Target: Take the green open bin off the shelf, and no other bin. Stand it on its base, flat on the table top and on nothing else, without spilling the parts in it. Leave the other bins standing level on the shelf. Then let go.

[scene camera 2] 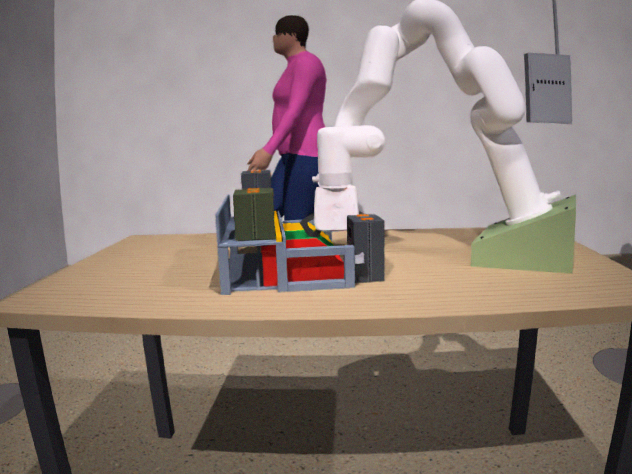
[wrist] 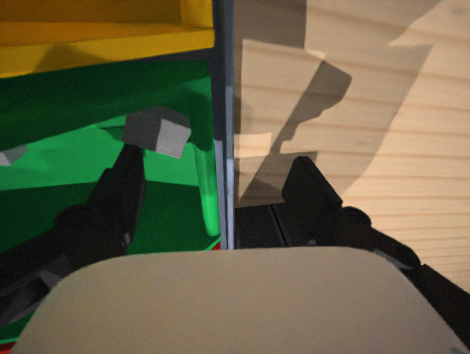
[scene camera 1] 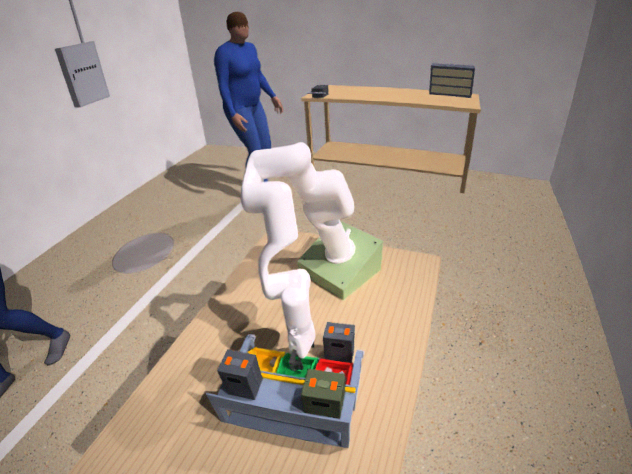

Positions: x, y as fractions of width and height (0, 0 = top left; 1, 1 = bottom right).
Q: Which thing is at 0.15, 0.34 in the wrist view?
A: A green open bin.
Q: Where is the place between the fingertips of the gripper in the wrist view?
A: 0.47, 0.48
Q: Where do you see a yellow bin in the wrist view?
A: At 0.09, 0.12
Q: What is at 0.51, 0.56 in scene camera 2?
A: A red bin.
